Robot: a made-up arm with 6 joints.
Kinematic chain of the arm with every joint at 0, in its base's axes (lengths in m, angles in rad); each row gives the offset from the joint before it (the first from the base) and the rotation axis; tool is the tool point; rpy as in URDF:
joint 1: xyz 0 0 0.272 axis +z
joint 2: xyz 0 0 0 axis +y
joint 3: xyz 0.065 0 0.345 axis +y
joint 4: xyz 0.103 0 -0.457 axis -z
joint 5: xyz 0 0 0 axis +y
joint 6: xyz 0.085 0 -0.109 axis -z
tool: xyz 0 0 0 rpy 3.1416 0 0
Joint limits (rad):
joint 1: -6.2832..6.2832
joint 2: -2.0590..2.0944
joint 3: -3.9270..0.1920
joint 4: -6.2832..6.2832
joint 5: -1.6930..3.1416
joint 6: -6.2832..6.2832
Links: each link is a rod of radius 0.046 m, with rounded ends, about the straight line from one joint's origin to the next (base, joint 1, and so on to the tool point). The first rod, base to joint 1, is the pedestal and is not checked.
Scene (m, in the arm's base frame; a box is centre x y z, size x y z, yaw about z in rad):
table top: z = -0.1
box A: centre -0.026 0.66 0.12 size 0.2 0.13 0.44 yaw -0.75
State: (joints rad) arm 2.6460 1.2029 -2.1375 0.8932 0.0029 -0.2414
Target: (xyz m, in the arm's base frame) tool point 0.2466 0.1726 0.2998
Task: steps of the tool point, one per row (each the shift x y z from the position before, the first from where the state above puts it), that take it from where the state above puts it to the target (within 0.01 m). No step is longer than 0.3 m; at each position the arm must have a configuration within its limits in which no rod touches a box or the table.
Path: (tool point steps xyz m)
1: 0.1899 0.1858 0.1328
2: 0.2432 0.0942 0.1223
3: 0.2512 -0.0087 0.1058
4: 0.2149 -0.1008 0.0843
5: 0.0770 -0.0944 -0.0785
6: 0.0462 -0.1198 -0.0753
7: 0.0087 -0.1336 -0.0654
8: -0.0299 -0.1330 -0.0508

